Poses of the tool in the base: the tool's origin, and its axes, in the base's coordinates. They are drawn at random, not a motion.
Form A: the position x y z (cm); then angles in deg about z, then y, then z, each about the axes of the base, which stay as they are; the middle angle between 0 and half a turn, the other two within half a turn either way.
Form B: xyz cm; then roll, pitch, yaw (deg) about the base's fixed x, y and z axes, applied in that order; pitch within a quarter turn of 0, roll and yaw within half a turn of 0. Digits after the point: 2 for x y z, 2 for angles.
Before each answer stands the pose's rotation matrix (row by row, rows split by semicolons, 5 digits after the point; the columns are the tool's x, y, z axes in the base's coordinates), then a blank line. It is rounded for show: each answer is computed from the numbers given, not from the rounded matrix.
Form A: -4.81 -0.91 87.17 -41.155 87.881 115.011
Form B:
0.58462 -0.69261 -0.42250; 0.30347 -0.29628 0.90561; -0.75242 -0.65765 0.03698

-4.81 -0.91 87.17 -86.78 48.80 27.43
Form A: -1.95 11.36 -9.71 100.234 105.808 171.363
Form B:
-0.19564 -0.23836 -0.95127; -0.96566 0.21591 0.14449; 0.17095 0.94687 -0.27241

-1.95 11.36 -9.71 106.05 -9.84 -101.45
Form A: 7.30 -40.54 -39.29 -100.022 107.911 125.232
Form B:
0.77348 0.31686 -0.54893; 0.61180 -0.14698 0.77724; 0.16559 -0.93702 -0.30754

7.30 -40.54 -39.29 -108.17 -9.53 38.34
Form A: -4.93 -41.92 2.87 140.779 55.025 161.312
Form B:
0.21806 0.59157 -0.77620; -0.74127 0.61773 0.26255; 0.63480 0.51812 0.57322

-4.93 -41.92 2.87 42.11 -39.41 -73.61
